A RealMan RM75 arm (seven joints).
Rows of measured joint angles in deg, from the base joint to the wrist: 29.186 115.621 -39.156 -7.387 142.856 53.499 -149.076; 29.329 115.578 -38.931 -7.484 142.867 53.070 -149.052; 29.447 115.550 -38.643 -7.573 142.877 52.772 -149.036; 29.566 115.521 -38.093 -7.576 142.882 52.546 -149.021; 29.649 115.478 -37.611 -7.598 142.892 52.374 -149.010; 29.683 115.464 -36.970 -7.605 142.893 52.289 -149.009; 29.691 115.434 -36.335 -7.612 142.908 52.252 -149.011; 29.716 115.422 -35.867 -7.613 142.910 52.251 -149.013; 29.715 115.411 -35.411 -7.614 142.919 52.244 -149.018; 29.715 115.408 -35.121 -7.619 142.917 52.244 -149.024; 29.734 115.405 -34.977 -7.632 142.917 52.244 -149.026; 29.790 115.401 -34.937 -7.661 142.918 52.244 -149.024
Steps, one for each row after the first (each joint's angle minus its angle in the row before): 0.143 -0.043 0.225 -0.097 0.011 -0.429 0.024; 0.118 -0.028 0.288 -0.089 0.010 -0.298 0.016; 0.119 -0.029 0.550 -0.003 0.005 -0.226 0.015; 0.083 -0.043 0.482 -0.022 0.010 -0.172 0.011; 0.034 -0.014 0.641 -0.007 0.001 -0.085 0.001; 0.008 -0.030 0.635 -0.007 0.015 -0.037 -0.002; 0.025 -0.012 0.468 -0.001 0.002 -0.001 -0.002; -0.001 -0.011 0.456 -0.001 0.009 -0.007 -0.005; 0.000 -0.003 0.290 -0.005 -0.002 0.000 -0.006; 0.019 -0.003 0.144 -0.013 0.000 0.000 -0.002; 0.056 -0.004 0.040 -0.029 0.001 0.000 0.002
